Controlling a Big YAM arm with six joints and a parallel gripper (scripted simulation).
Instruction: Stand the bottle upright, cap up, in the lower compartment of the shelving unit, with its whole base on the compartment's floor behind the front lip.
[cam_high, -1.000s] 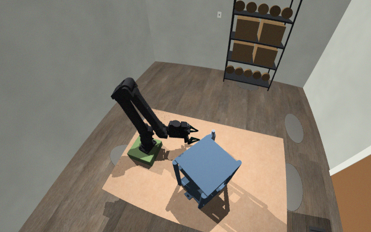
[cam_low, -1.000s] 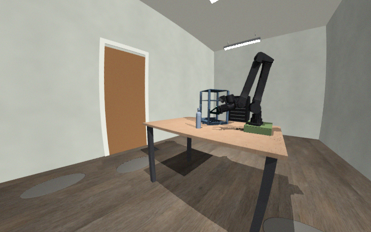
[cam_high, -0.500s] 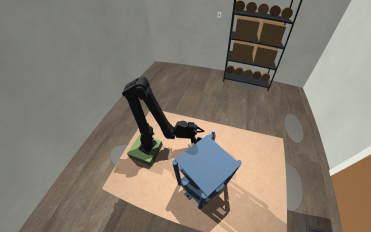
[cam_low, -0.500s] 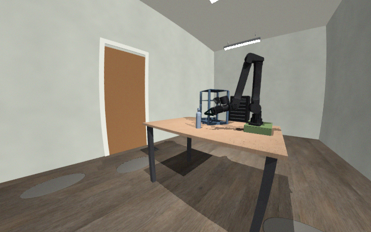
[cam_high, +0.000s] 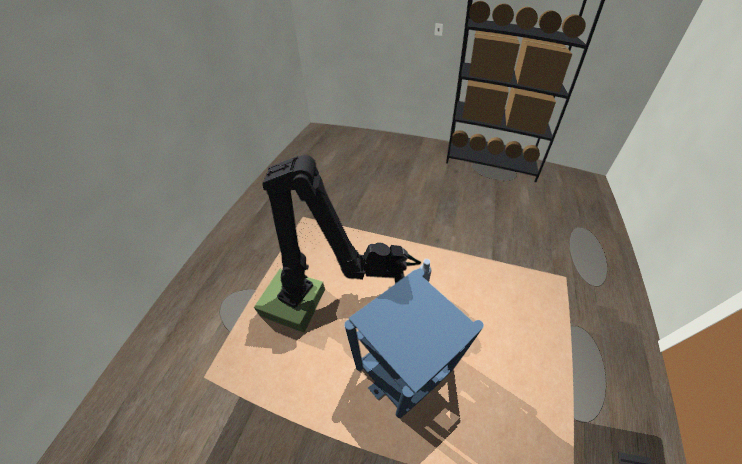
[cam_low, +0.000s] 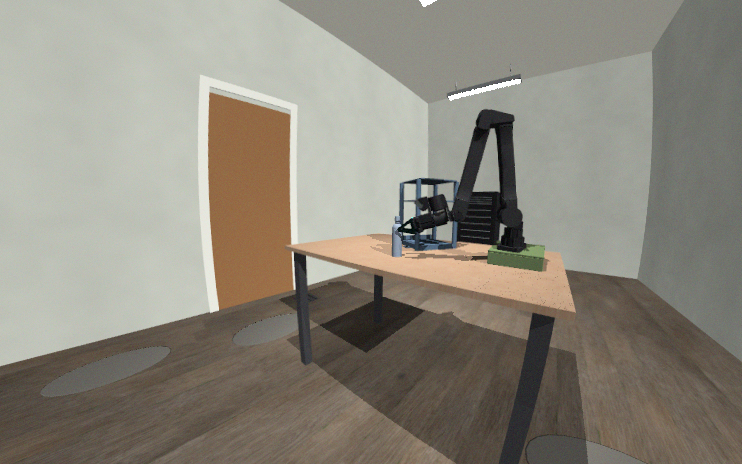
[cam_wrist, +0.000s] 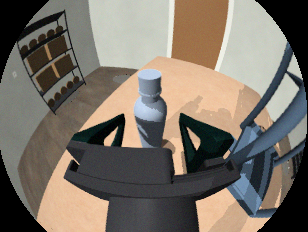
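My hand is 10 mm to the right of the bottle, 10 mm short of it and 10 mm above it. The rest, counted from my hand: blue shelving unit 300 mm to the right, 80 mm ahead, 60 mm above.
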